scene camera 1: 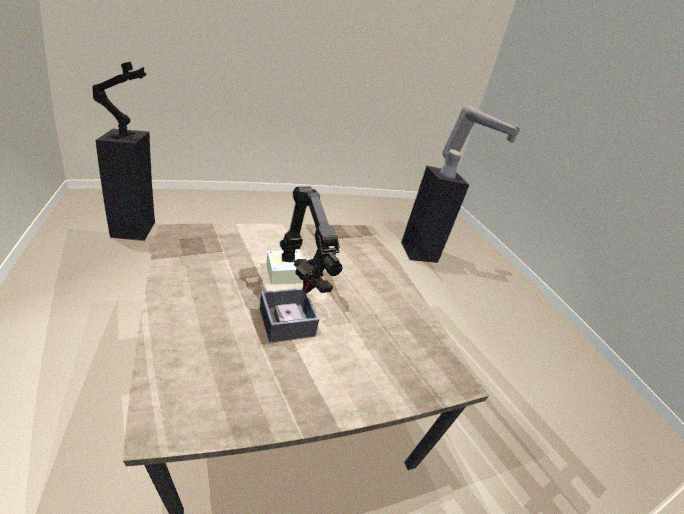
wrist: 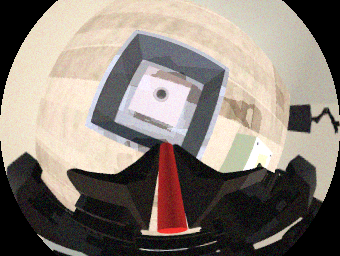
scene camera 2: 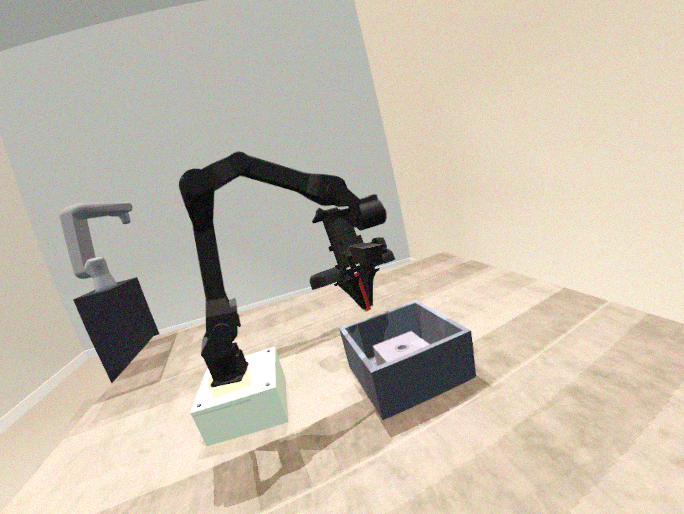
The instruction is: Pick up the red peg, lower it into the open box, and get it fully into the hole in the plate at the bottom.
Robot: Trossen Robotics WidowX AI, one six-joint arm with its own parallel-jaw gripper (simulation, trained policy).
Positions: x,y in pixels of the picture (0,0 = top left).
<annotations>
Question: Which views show the gripper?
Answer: Scene camera 1, the wrist view and scene camera 2: all of them.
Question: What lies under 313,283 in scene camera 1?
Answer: The gripper.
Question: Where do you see a plate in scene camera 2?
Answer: At 389,350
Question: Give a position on a red peg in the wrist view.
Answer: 171,215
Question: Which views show the box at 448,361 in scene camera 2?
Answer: Scene camera 1, the wrist view and scene camera 2: all of them.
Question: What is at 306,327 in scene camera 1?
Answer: A box.
</annotations>
